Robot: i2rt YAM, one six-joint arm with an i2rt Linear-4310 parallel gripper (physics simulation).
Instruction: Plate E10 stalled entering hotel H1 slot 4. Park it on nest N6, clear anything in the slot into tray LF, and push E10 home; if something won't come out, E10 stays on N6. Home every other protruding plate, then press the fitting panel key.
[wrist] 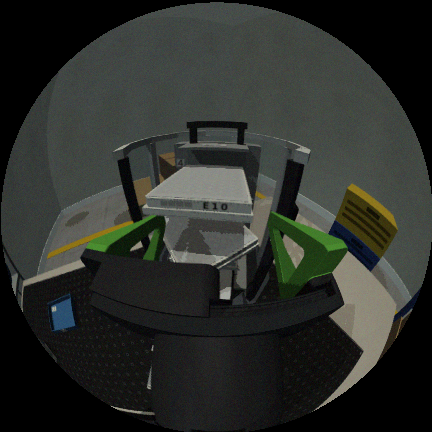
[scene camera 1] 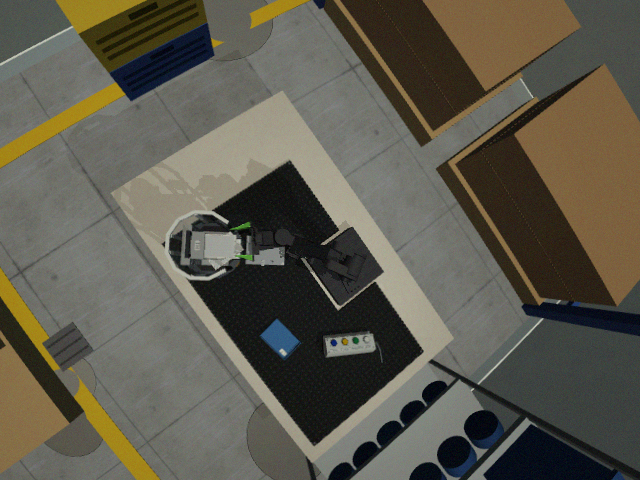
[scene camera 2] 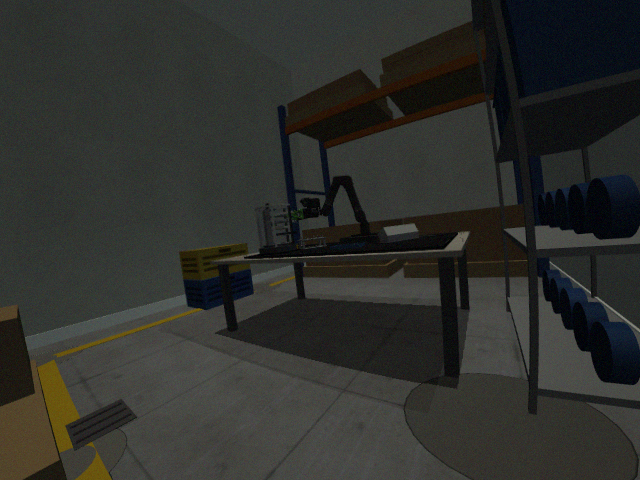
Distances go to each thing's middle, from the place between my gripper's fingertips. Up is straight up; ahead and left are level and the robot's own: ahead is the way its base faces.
My hand is 90 mm short of the round plate rack (scene camera 1: pixel 184 247), 70 mm above it and 30 mm to the left of it. The rest, counted from my hand: blue card (scene camera 1: pixel 276 335) (450 mm to the left, 220 mm below, 20 mm ahead).
